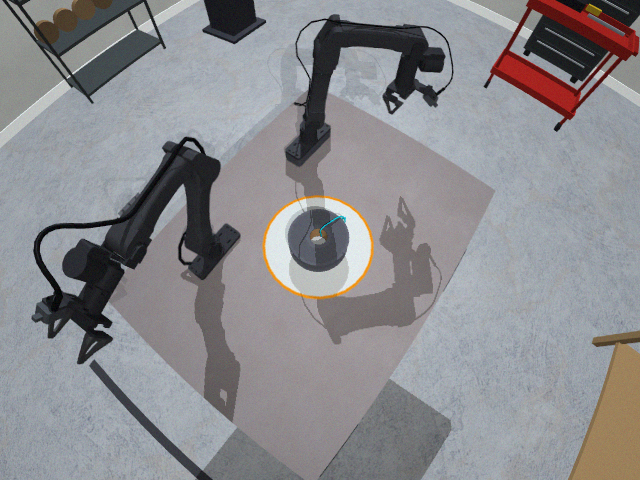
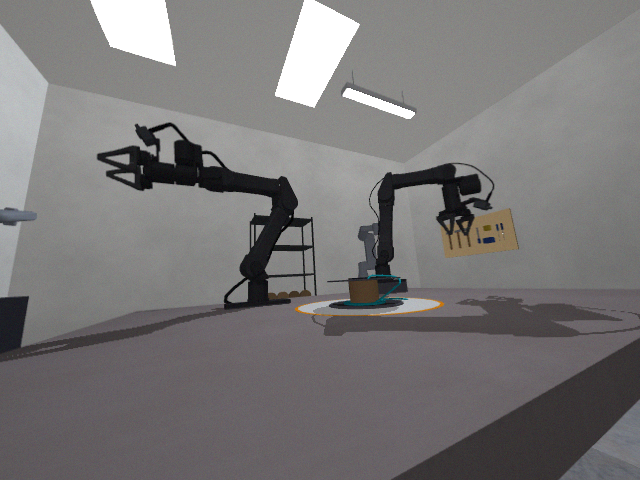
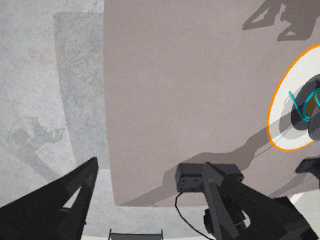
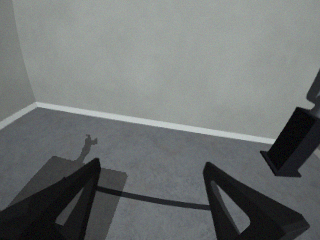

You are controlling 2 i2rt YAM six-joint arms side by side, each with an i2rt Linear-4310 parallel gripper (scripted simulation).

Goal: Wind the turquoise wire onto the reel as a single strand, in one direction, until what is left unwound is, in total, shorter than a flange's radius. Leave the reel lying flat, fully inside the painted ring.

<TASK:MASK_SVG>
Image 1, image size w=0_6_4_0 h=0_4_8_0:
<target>my left gripper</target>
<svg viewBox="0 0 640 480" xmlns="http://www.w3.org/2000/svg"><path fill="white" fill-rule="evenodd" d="M383 93L383 100L390 114L397 111L404 103L392 95L394 92L399 94L399 97L404 100L415 90L428 95L432 100L435 100L438 95L432 89L433 86L426 86L416 78L413 80L416 73L406 75L401 73L399 69L397 70L396 78L387 86L386 91Z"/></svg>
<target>my right gripper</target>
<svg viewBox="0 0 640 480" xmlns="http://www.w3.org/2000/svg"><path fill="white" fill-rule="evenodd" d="M87 282L78 297L74 294L64 293L61 290L63 300L61 300L60 306L52 305L54 297L56 297L55 291L53 292L54 295L42 298L42 302L53 312L66 308L65 317L61 318L55 329L55 321L48 324L48 338L53 339L70 319L86 331L77 364L83 364L95 352L113 340L104 331L94 330L98 324L103 324L104 328L111 327L113 322L101 313L113 293L104 291L101 294L102 289L94 286L92 289L91 286L93 284Z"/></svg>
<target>reel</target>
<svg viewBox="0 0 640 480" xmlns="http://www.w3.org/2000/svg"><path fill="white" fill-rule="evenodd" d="M313 209L300 214L292 222L288 231L288 243L290 253L298 265L309 271L323 272L336 267L345 257L345 249L347 249L349 244L349 231L345 222L335 213L323 209ZM334 219L333 222L321 230L322 237L326 242L320 245L314 244L311 241L312 238L316 236L321 237L320 229Z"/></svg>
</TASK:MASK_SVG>
